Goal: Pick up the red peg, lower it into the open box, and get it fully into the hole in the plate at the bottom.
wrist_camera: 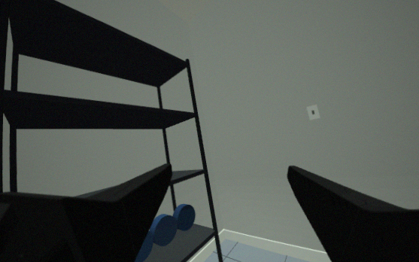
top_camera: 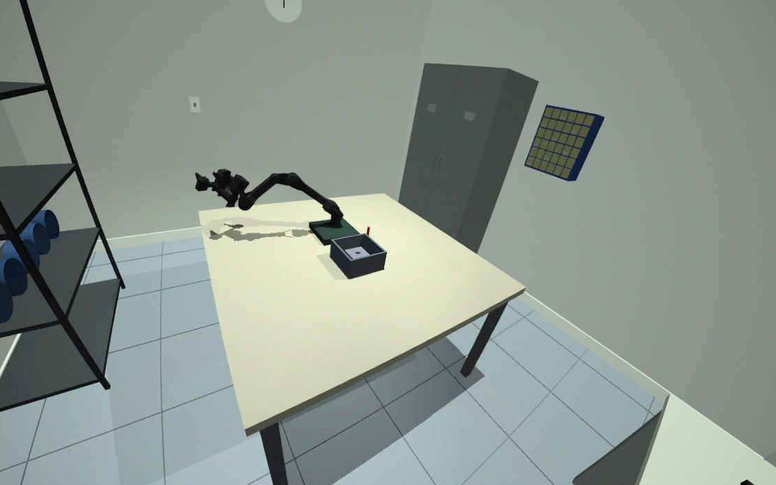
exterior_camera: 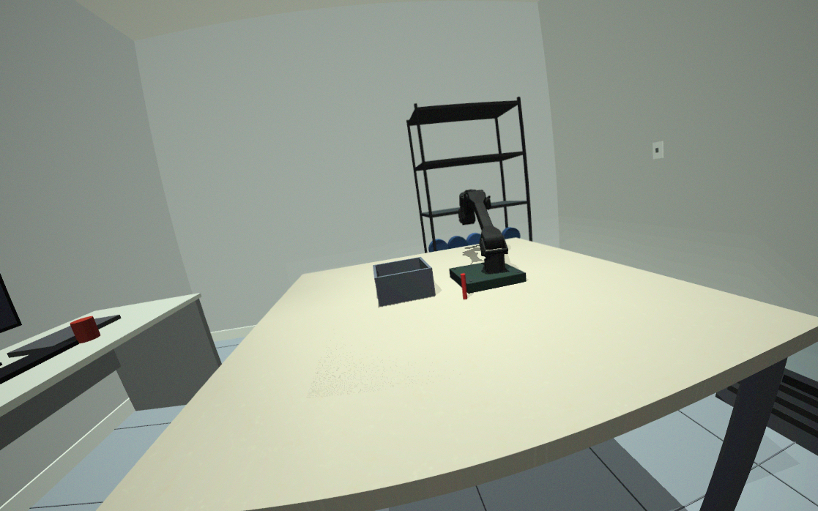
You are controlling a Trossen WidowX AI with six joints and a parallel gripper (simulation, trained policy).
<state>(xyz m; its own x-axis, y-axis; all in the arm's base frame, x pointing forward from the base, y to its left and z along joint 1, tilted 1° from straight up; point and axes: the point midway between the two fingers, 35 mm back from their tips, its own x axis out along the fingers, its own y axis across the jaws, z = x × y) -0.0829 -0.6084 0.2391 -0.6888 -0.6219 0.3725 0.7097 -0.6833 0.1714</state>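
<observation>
Right now the red peg is 78 cm to the left of my gripper tip, 25 cm below it and 24 cm ahead of it. The rest, counted from my gripper tip: grey plate: 65 cm to the left, 45 cm ahead, 24 cm below; then dark grey box: 65 cm to the left, 45 cm ahead, 26 cm below.
</observation>
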